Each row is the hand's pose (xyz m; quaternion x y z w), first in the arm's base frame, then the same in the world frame.
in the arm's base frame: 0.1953 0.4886 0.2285 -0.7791 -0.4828 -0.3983 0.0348
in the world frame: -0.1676 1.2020 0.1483 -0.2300 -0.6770 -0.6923 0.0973
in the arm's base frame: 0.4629 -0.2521 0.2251 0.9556 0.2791 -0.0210 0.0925
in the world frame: 0.4907 0.9157 0.4722 0.6511 0.5946 0.4659 0.0736
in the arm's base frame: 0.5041 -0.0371 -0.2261 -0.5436 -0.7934 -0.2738 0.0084
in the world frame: 0.5812 1.3254 0.1975 -0.0325 0.8246 0.5471 0.1401
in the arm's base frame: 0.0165 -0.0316 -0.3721 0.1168 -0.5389 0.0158 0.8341
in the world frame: 0.5268 1.1371 -0.2723 0.4277 -0.7289 0.3502 0.4039
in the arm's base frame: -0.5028 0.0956 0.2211 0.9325 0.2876 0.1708 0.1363
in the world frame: -0.0405 0.5790 -0.3390 0.5538 0.5474 0.6267 0.0320
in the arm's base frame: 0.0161 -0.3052 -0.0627 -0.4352 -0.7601 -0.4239 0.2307
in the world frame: 0.5718 0.7970 -0.0423 0.1964 -0.8262 -0.5187 0.0989
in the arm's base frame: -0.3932 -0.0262 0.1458 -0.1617 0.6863 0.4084 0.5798
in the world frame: 0.1266 0.6118 -0.2798 -0.5194 0.1690 0.5928 0.5918
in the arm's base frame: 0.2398 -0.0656 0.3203 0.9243 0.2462 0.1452 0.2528
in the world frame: 0.2311 0.8457 0.3261 0.5915 0.4653 0.6479 0.1180
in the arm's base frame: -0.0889 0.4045 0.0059 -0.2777 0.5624 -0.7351 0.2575
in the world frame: -0.0545 1.1194 -0.1949 -0.1144 0.3099 -0.5096 0.7945
